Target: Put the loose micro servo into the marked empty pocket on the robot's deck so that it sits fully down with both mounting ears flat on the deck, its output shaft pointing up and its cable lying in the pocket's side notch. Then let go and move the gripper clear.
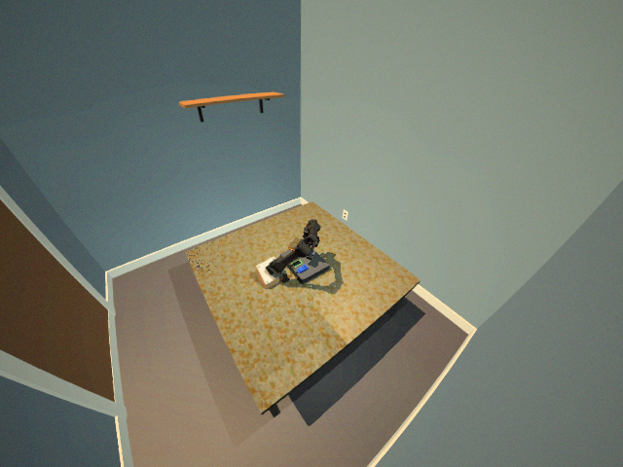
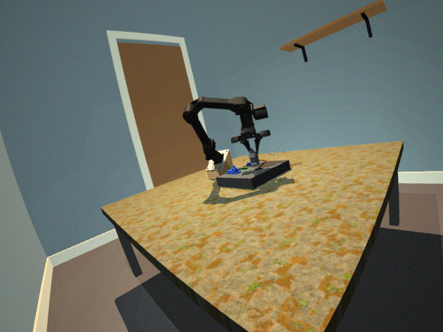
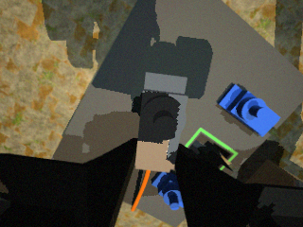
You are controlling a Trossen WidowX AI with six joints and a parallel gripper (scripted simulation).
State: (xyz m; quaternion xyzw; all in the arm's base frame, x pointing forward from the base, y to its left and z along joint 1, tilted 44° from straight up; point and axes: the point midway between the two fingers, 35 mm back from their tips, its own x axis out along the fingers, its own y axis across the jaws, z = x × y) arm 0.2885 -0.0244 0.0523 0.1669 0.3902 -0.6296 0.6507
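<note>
Right now my gripper tip is 10 mm short of the dark grey deck and 100 mm above it.
</note>
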